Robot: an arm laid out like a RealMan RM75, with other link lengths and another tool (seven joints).
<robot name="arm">
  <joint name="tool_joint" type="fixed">
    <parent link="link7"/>
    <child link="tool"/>
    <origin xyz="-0.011 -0.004 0.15" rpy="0.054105 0 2.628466"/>
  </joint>
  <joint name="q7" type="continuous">
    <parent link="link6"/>
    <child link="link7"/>
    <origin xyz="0 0 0.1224"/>
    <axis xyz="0 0 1"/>
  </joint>
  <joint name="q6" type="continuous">
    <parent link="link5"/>
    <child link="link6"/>
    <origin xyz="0 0 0"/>
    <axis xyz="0 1 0"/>
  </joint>
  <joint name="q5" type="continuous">
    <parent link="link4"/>
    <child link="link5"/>
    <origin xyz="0 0 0.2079"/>
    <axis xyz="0 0 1"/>
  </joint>
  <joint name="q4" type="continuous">
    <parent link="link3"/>
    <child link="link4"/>
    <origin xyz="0 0 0"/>
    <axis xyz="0 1 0"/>
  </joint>
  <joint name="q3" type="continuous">
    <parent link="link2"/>
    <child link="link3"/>
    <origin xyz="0 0 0.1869"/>
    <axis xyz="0 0 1"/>
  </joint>
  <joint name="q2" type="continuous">
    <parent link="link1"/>
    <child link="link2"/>
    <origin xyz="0 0 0"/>
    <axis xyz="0 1 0"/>
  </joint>
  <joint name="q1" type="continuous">
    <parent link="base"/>
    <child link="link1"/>
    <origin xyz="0 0 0.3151"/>
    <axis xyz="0 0 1"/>
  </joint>
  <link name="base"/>
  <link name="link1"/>
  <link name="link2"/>
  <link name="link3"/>
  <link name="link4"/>
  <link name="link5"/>
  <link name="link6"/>
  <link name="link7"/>
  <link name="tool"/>
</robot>
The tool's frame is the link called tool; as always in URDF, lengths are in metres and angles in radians. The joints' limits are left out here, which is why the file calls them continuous.
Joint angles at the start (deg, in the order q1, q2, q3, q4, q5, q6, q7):
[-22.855, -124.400, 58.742, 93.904, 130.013, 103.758, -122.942]
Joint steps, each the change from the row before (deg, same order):
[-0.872, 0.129, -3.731, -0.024, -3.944, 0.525, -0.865]
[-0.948, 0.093, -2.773, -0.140, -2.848, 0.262, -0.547]
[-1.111, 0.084, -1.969, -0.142, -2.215, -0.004, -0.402]
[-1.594, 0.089, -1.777, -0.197, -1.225, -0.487, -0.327]
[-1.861, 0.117, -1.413, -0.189, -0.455, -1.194, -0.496]
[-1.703, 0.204, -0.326, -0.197, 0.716, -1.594, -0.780]
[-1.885, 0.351, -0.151, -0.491, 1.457, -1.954, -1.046]
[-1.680, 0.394, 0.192, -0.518, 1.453, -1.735, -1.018]
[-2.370, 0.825, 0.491, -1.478, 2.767, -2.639, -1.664]
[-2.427, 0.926, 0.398, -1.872, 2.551, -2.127, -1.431]
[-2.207, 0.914, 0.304, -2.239, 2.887, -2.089, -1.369]
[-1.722, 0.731, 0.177, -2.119, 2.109, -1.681, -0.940]
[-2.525, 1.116, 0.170, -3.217, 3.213, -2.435, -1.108]
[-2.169, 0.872, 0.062, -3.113, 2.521, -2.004, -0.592]
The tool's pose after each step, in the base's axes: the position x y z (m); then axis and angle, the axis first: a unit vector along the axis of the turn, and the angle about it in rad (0 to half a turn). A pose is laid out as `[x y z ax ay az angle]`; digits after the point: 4 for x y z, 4 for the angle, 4 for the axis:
[-0.1186 0.3144 0.0538 -0.4703 0.8783 0.0858 2.9279]
[-0.1055 0.3199 0.0634 -0.4709 0.8782 0.0833 2.8622]
[-0.0930 0.3250 0.0711 -0.4672 0.8804 0.0812 2.8106]
[-0.0817 0.3327 0.0788 -0.4616 0.8830 0.0848 2.7683]
[-0.0712 0.3431 0.0865 -0.4564 0.8848 0.0942 2.7315]
[-0.0647 0.3534 0.0907 -0.4539 0.8847 0.1064 2.7171]
[-0.0606 0.3656 0.0946 -0.4550 0.8821 0.1223 2.7097]
[-0.0572 0.3759 0.0971 -0.4556 0.8798 0.1358 2.7084]
[-0.0573 0.3913 0.0994 -0.4623 0.8728 0.1567 2.7175]
[-0.0574 0.4046 0.1008 -0.4676 0.8668 0.1732 2.7300]
[-0.0615 0.4177 0.1019 -0.4763 0.8583 0.1909 2.7475]
[-0.0651 0.4277 0.1022 -0.4832 0.8515 0.2034 2.7602]
[-0.0713 0.4423 0.1036 -0.4909 0.8421 0.2233 2.7817]
[-0.0765 0.4535 0.1034 -0.4960 0.8353 0.2373 2.8009]

